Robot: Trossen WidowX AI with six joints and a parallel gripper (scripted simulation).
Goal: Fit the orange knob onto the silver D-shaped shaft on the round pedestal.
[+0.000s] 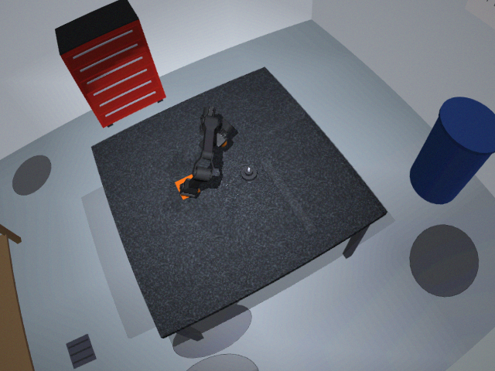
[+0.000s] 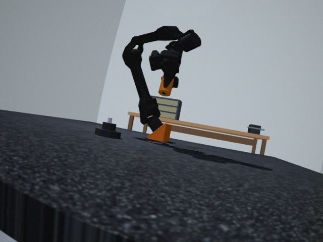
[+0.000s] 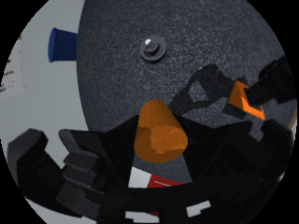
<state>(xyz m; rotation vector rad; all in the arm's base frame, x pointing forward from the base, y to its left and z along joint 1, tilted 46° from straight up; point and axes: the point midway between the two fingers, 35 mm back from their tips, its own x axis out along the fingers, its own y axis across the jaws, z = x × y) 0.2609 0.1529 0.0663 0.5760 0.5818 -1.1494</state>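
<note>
The orange knob is 30 mm above my gripper tip and 10 mm behind it. The rest, counted from my gripper tip: round black pedestal: 150 mm below, 140 mm to the right, 70 mm ahead.
</note>
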